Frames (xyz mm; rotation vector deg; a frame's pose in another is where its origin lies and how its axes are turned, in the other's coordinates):
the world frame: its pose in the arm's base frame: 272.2 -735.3 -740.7 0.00 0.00 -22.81
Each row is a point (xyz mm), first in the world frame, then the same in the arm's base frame.
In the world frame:
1: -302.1 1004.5 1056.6
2: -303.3 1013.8 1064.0
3: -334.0 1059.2 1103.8
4: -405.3 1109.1 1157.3
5: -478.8 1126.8 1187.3
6: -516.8 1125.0 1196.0
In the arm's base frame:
1: 383.1 307.8 315.9
2: 385.6 316.8 323.3
3: 374.9 370.5 363.1
4: 328.6 444.2 416.6
5: 267.7 489.0 446.6
6: 232.0 502.1 455.3

